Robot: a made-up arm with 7 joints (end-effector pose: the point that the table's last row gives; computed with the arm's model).
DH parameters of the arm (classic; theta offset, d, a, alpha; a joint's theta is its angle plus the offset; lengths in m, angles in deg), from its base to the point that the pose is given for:
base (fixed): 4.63 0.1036 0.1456 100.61
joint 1: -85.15 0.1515 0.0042 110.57
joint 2: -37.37 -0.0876 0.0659 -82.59
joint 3: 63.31 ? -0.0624 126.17
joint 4: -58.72 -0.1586 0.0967 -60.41
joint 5: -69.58 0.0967 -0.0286 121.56
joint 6: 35.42 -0.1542 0.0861 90
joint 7: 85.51 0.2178 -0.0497 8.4
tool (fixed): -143.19 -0.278 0 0
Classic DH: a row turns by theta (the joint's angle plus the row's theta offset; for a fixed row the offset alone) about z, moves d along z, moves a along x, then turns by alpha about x.
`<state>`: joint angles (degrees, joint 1 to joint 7).
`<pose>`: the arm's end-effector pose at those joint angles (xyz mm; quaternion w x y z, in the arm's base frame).
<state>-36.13 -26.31 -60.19 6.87 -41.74 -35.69 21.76</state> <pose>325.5 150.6 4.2 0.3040 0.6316 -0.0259 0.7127</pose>
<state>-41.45 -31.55 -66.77 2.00 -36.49 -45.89 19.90</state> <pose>351.0 149.1 24.9 0.2511 0.7561 -0.0180 0.6042</pose>
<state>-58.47 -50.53 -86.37 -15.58 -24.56 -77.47 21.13</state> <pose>474.3 88.2 36.1 0.0262 -0.9704 0.1155 -0.2104</pose>
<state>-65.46 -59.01 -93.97 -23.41 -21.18 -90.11 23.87</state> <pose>522.9 42.2 2.6 0.1574 -0.9668 0.1968 -0.0426</pose>
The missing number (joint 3, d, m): -0.0651
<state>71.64 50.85 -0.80 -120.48 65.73 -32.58 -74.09</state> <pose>26.5 -2.0 286.4 0.6155 0.3486 -0.6781 0.1995</pose>
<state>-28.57 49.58 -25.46 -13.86 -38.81 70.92 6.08</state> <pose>461.2 -90.5 -241.3 0.1866 -0.7084 0.1045 0.6727</pose>
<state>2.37 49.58 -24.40 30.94 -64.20 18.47 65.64</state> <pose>295.8 -178.1 -229.5 0.0089 0.1237 -0.4380 -0.8904</pose>
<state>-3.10 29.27 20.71 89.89 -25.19 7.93 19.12</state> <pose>160.0 -276.2 -225.9 0.6779 0.0166 0.6521 0.3390</pose>
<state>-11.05 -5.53 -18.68 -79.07 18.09 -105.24 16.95</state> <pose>434.4 -261.3 364.5 0.2185 0.6589 -0.5920 0.4094</pose>
